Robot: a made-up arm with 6 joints. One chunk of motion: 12 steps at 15 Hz.
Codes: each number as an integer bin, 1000 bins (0 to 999) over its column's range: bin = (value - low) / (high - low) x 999, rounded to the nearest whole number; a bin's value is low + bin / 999 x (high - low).
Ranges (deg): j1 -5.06..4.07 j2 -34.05..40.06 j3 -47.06..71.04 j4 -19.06..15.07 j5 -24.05..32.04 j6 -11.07..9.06
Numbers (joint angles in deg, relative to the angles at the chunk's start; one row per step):
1: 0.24 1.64 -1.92 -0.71 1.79 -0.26
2: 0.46 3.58 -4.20 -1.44 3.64 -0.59
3: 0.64 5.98 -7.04 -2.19 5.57 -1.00
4: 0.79 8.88 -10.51 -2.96 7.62 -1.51
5: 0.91 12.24 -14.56 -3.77 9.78 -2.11
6: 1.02 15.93 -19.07 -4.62 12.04 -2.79
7: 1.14 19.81 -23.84 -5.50 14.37 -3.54
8: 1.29 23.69 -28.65 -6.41 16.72 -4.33
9: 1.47 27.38 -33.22 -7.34 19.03 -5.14
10: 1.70 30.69 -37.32 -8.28 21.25 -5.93
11: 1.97 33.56 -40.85 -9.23 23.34 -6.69
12: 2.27 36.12 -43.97 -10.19 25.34 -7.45
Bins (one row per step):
1: 580 481 382 537 460 536
2: 604 507 363 516 493 520
3: 624 540 339 494 528 500
4: 640 579 309 471 564 474
5: 653 624 275 448 603 445
6: 665 674 237 423 643 411
7: 678 726 196 397 684 374
8: 695 778 156 370 726 334
9: 715 828 117 343 767 294
10: 740 873 82 316 807 255
11: 769 911 53 288 844 217
12: 802 946 26 260 880 180

